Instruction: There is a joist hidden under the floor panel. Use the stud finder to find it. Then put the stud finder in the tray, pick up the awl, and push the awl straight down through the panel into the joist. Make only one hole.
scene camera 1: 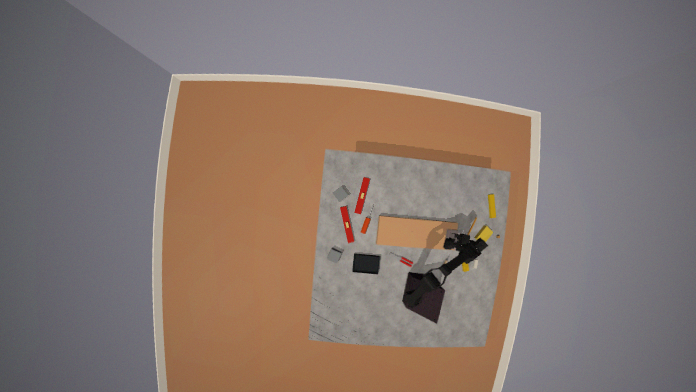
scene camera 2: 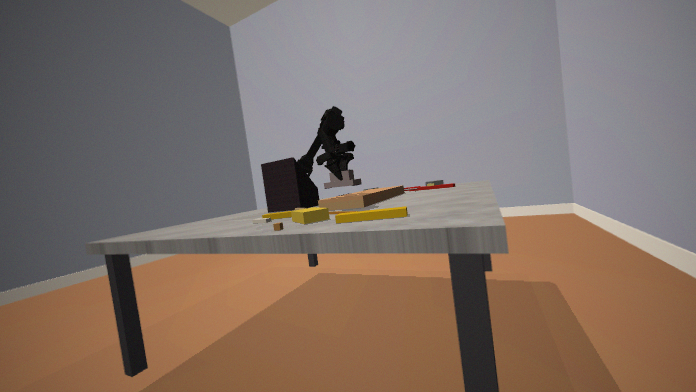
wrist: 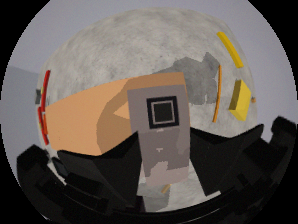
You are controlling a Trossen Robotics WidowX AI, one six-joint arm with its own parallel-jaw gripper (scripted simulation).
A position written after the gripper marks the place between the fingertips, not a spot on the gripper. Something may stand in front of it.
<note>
In view: the gripper [scene camera 2: 344, 179], a stud finder [wrist: 165, 147] and a yellow bar [scene camera 2: 396, 212].
The gripper shows as well in the wrist view [wrist: 161, 130].
</note>
